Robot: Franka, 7 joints.
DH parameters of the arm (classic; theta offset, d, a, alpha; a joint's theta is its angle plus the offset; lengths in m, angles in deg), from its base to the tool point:
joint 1: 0 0.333 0 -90
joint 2: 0 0 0 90
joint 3: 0 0.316 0.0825 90
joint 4: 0 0 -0.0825 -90
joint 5: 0 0.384 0 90
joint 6: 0 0 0.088 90
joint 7: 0 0.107 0 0
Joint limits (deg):
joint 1: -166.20..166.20
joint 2: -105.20..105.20
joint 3: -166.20..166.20
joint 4: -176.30..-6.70
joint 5: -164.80..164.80
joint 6: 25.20..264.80
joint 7: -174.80..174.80
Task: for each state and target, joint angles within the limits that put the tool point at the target. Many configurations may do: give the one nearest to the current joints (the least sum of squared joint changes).
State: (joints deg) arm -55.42 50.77 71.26 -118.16 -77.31 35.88 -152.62
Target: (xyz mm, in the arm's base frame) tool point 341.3 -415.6 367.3
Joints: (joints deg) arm -82.28 36.78 56.12 -103.31 -82.45 31.57 -152.62
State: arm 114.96 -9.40 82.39 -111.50 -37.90 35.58 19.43
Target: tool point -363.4 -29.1 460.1
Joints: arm 113.20 -7.74 81.05 -122.06 -35.40 34.63 19.43
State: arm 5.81 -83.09 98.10 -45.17 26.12 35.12 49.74
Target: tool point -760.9 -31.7 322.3
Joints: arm 22.84 -81.49 100.28 -23.68 31.30 72.52 49.74
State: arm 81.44 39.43 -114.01 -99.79 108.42 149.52 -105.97
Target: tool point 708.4 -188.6 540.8
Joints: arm 37.50 63.04 -88.39 -79.49 108.51 140.07 -105.97
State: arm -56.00 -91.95 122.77 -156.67 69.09 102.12 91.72
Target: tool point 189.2 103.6 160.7
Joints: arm -31.72 -81.27 106.22 -165.96 60.31 87.96 91.72
